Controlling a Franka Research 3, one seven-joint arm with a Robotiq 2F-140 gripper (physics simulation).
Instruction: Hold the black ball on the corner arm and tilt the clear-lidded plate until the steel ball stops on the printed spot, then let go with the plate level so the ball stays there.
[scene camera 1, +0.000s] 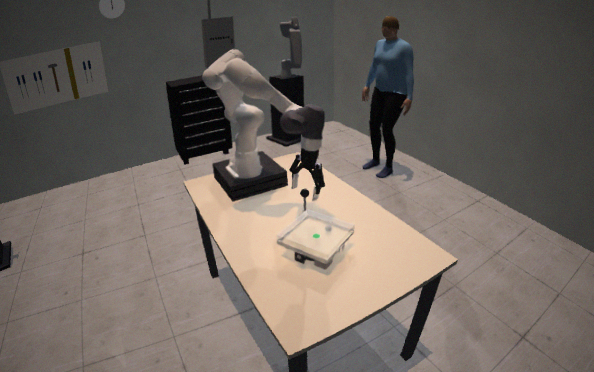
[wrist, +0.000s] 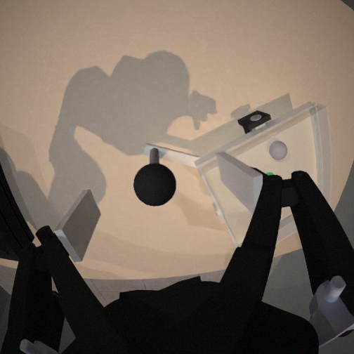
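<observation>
The black ball (scene camera 1: 304, 193) (wrist: 155, 185) stands on a thin grey post at the end of the plate's corner arm (wrist: 175, 155). My gripper (scene camera 1: 305, 187) (wrist: 155, 184) is wide open and empty. Its pads are on either side of the black ball, apart from it. The clear-lidded plate (scene camera 1: 300, 237) (wrist: 303, 132) sits raised above its base; its exact tilt is hard to tell. The grey steel ball (scene camera 1: 328, 228) (wrist: 278, 150) lies inside, off the green printed spot (scene camera 1: 316, 236) (wrist: 270, 174), up and right of it in the scene view. My right finger partly hides the spot in the wrist view.
The plate's base has a black block (scene camera 1: 299, 256) (wrist: 254, 121) at its side, on the wooden table (scene camera 1: 280, 300) (wrist: 225, 50). My arm's black mount (scene camera 1: 230, 187) stands at the table's back left. A person (scene camera 1: 392, 65) stands behind the table, beyond its right edge.
</observation>
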